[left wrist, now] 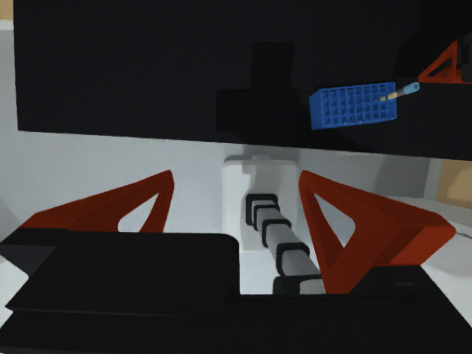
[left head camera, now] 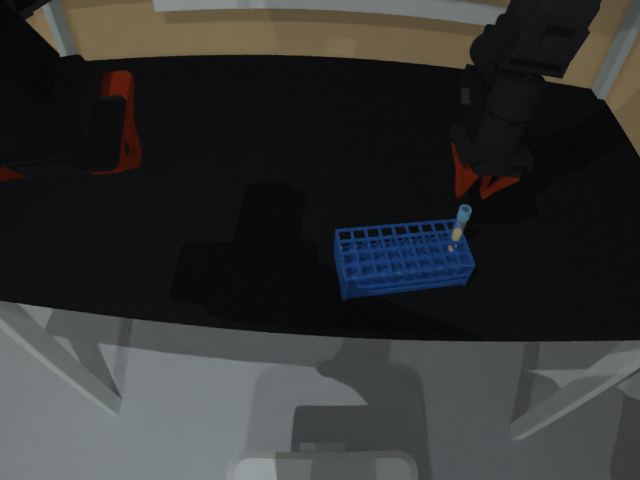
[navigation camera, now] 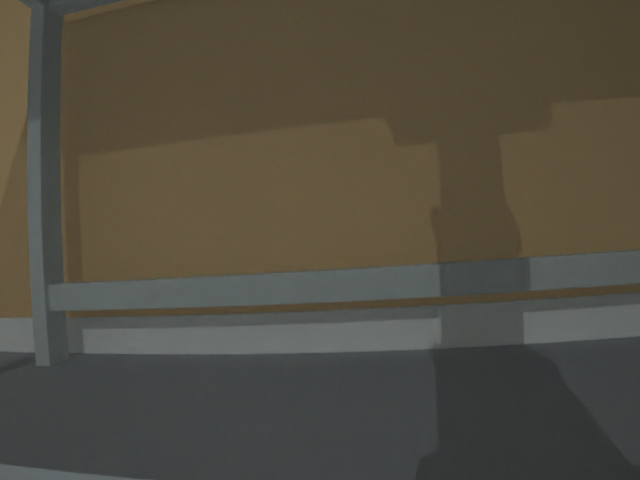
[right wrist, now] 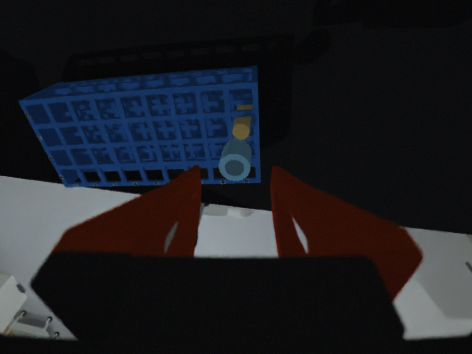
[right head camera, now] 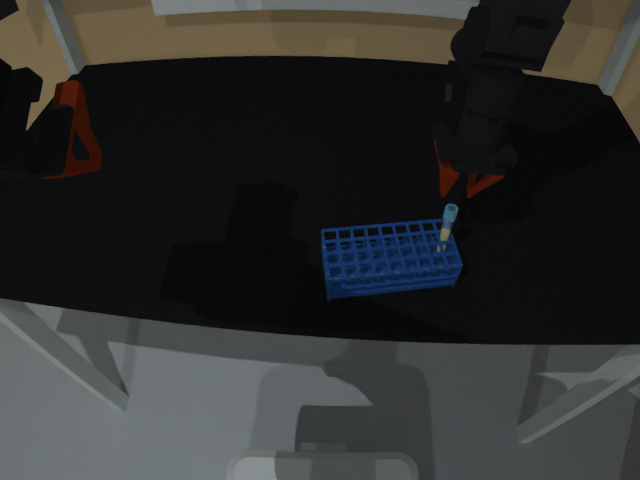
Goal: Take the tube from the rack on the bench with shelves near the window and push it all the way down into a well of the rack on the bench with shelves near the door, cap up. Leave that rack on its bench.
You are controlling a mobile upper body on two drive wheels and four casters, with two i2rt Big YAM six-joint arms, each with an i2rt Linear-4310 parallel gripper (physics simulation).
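Frame: origin at the left arm's base, x ahead, y up, z right, level; metres.
Where they show: left gripper, fingertip midpoint: [left wrist: 236, 177] [left head camera: 85, 162] [right head camera: 53, 167]; right gripper, fingertip midpoint: [left wrist: 426, 79] [left head camera: 469, 195] [right wrist: 235, 176] [right head camera: 454, 194].
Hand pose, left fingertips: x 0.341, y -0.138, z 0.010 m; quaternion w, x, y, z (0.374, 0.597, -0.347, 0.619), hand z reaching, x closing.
Note:
Each offset is from my left fingertips to the top centre of the thing. "spot": to the spot under its first point. Level surfaces: height alone.
A blue rack {spot: dx +0.086, dy -0.326, dz +0.232 m} [left head camera: 346, 289] [right head camera: 329, 289] [left wrist: 315, 112] [right wrist: 45, 94] stands on a black bench top {dy -0.357 m} [left head camera: 232, 118] [right head camera: 232, 118]. The views do not show which bench this is. A tube with a light blue cap and yellow contents {dx +0.164, dy -0.238, dz +0.404 m} [left head camera: 464, 212] [right head camera: 449, 212] [left wrist: 410, 89] [right wrist: 236, 160] stands cap up in the rack's right end column. My right gripper [left head camera: 470, 196] [right head camera: 455, 195] [right wrist: 235, 176] is partly open and empty. Its fingertips are near the cap, at its far side in the head views. In the right wrist view the cap shows between the two fingertips. My left gripper [left wrist: 236, 177] is wide open and empty, away from the rack.
Grey bench legs {spot: dx +0.139, dy -0.832, dz -0.497 m} [left head camera: 62, 361] [right head camera: 67, 361] show below the near edge, and a pale rail [left head camera: 330, 7] crosses behind the bench. My pale base [left head camera: 320, 467] shows at the bottom. The navigation camera shows a grey post [navigation camera: 46, 180] and a low crossbar [navigation camera: 248, 289] before a tan wall.

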